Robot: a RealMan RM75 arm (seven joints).
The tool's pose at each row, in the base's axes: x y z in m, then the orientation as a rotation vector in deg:
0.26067, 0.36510, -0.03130, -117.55, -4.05, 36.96
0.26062, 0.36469, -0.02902, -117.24, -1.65, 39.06
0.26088, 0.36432, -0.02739, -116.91, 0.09, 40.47
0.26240, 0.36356, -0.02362, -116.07, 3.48, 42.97
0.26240, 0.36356, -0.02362, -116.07, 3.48, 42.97
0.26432, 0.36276, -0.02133, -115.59, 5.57, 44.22
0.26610, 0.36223, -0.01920, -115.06, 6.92, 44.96
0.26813, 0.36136, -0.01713, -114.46, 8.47, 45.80
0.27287, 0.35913, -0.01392, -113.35, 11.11, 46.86
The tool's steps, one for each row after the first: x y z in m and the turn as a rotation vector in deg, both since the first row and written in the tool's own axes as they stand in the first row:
-0.00111, -0.00162, -0.00123, 0.51, -0.58, 2.51
-0.00168, -0.00279, -0.00231, 0.97, -0.95, 4.26
-0.00216, -0.00574, -0.00516, 2.03, -1.53, 7.56
-0.00216, -0.00574, -0.00516, 2.03, -1.53, 7.56
-0.00170, -0.00756, -0.00763, 2.66, -1.68, 9.48
-0.00122, -0.00935, -0.00975, 3.27, -1.78, 10.66
-0.00059, -0.01097, -0.01224, 3.95, -1.88, 12.02
0.00148, -0.01332, -0.01752, 5.23, -1.81, 14.17

